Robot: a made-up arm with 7 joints.
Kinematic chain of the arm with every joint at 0, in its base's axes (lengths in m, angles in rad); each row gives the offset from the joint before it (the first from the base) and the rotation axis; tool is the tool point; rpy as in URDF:
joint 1: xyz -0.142 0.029 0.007 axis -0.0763 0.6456 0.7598
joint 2: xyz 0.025 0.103 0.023 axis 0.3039 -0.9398 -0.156
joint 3: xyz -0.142 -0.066 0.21 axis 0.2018 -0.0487 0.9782
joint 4: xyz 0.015 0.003 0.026 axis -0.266 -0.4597 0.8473
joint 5: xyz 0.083 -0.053 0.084 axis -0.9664 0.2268 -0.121
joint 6: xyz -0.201 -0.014 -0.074 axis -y
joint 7: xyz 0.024 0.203 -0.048 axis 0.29 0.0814 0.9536
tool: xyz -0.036 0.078 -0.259 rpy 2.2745 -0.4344 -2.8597
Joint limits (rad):
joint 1: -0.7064..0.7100
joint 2: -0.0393..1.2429
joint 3: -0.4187..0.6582
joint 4: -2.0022..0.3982
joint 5: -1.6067..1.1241
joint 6: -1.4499..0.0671
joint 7: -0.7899..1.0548
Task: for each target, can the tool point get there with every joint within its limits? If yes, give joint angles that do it. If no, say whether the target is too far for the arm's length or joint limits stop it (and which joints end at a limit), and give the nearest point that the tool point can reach.
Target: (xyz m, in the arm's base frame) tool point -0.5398 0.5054 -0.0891
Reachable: yes | joints -0.3605 0.6549 0.4501 -0.7441 0.1776 -0.8480 0.4612
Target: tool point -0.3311 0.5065 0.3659
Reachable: yes | joints 0.0349 0.1381 -0.2893 -0.7516 -0.1621 -1.0496 0.6254
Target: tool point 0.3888 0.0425 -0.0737
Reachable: no: joint limits stop it (at a limit: joint 1, joint 2, joint 3, joint 4, joint 6) | nearest point 0.2476 0.0747 0.0759 | short by 0.208 m
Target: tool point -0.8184 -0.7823 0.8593
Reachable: no: too far | nearest point -0.5493 -0.3295 0.4917 | short by 0.642 m
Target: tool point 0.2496 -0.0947 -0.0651
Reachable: no: joint limits stop it (at a limit: joint 2, joint 3, joint 4, joint 6, joint 7) | nearest point 0.2035 0.0248 0.0693 | short by 0.186 m
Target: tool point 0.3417 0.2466 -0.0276
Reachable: no: joint limits stop it (at a limit: joint 1, joint 2, joint 3, joint 4) | nearest point 0.2373 0.2101 0.0771 | short by 0.152 m
